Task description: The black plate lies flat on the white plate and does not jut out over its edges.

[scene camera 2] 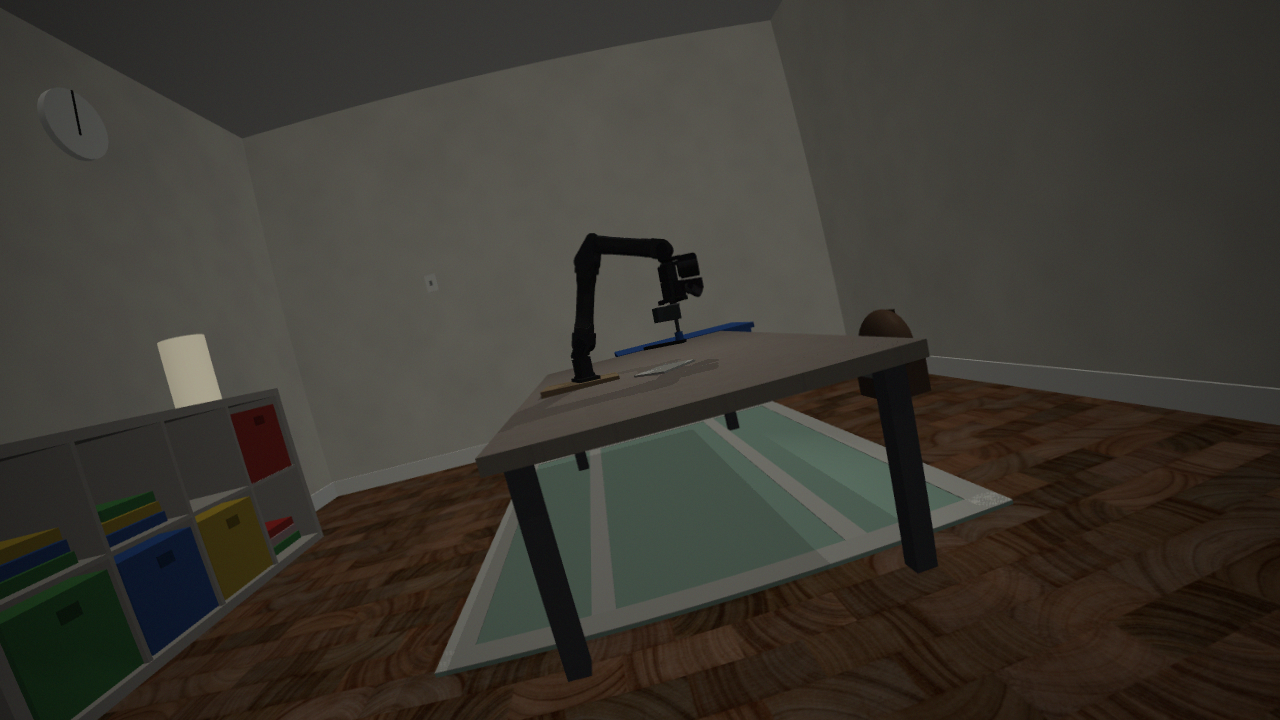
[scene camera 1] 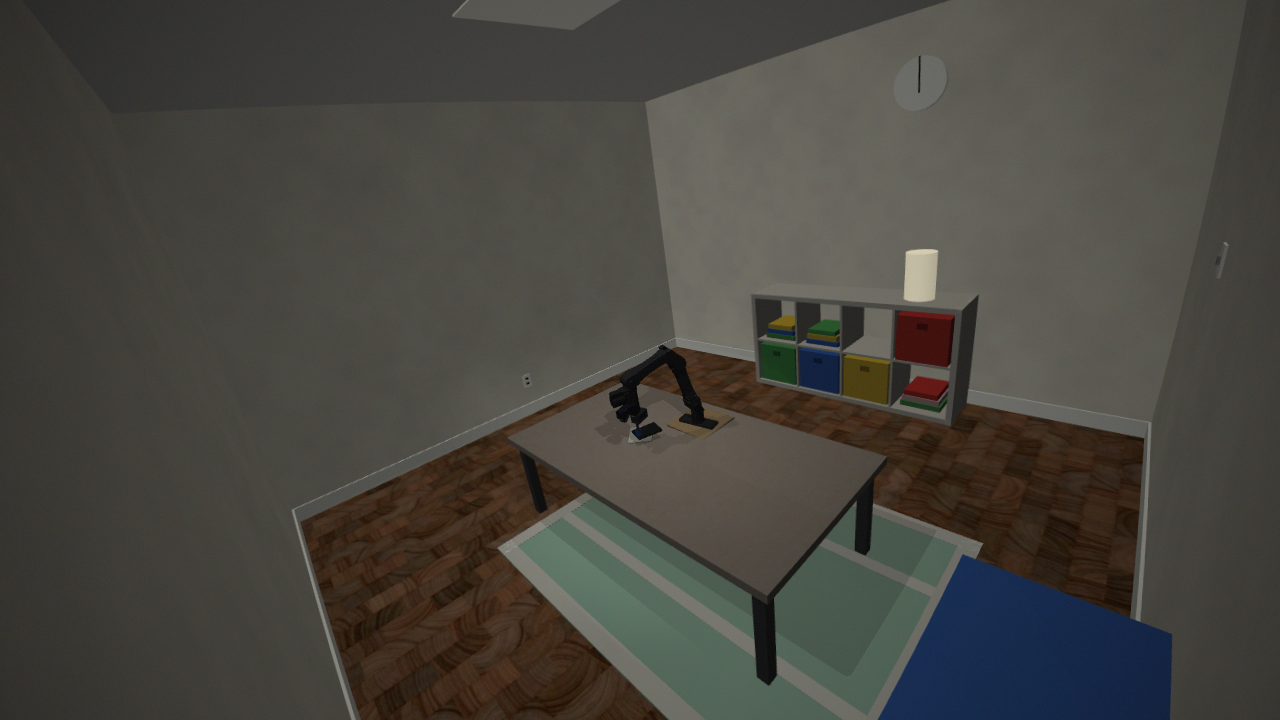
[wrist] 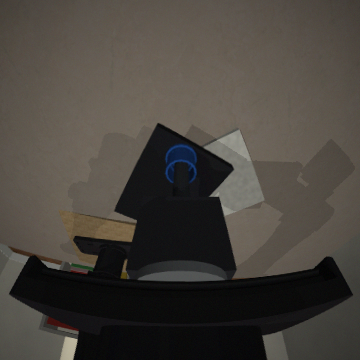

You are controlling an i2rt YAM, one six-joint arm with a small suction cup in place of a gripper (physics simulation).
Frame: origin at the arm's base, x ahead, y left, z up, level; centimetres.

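Seen in the pictures: end effector, tool point: (scene camera 2: 680, 343) (scene camera 1: 639, 436) (wrist: 180, 151); arm's base, origin of the base link: (scene camera 2: 585, 380) (scene camera 1: 698, 422) (wrist: 114, 247).
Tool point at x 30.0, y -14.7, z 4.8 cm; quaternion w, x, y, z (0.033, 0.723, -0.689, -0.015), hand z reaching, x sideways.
Note:
Pixels of each thing's top centre, then the offset from my tool point to it. Level surfaces: height alone.
- black plate, middle of its top: (wrist: 166, 195) (scene camera 2: 664, 341) (scene camera 1: 646, 429) dx -4.5, dy +1.4, dz +1.7 cm
- grey table, its level: dz -5.8 cm
- white plate, middle of its top: (wrist: 220, 185) (scene camera 2: 664, 367) (scene camera 1: 640, 433) dx -9.1, dy -7.0, dz -5.2 cm
The black plate (wrist: 151, 171) (scene camera 1: 647, 430) hangs on my suction cup (wrist: 181, 167) (scene camera 1: 639, 425) (scene camera 2: 677, 330), which sits on its top face. I hold it a little above the grey table (scene camera 1: 716, 502) (scene camera 2: 760, 367) (wrist: 178, 71). The white plate (wrist: 237, 175) (scene camera 2: 663, 367) lies flat on the table beneath it, offset to the right in the wrist view. The black plate covers only the white plate's left part and is turned at a different angle. In scene camera 2 the black plate is seen edge-on and is hard to make out.
The arm stands on a wooden base board (scene camera 1: 712, 425) (scene camera 2: 580, 386) (wrist: 96, 225) near the table's far edge. A shelf unit (scene camera 1: 965, 357) (scene camera 2: 179, 413) with coloured boxes stands by the wall. A green rug (scene camera 1: 626, 609) lies under the table.

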